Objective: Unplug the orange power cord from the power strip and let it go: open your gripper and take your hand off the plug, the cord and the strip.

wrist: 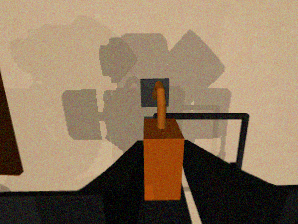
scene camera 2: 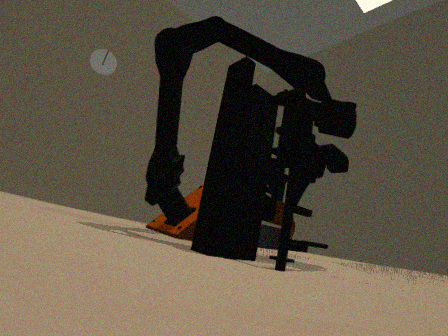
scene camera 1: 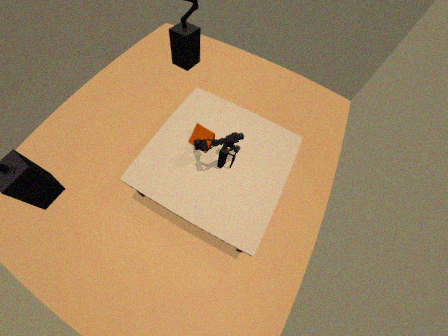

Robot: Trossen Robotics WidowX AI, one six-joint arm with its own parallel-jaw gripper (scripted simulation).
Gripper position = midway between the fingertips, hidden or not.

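You'd find my gripper (scene camera 2: 283, 211) in that view, and the wrist view (wrist: 162, 146) has my gripper in it too.
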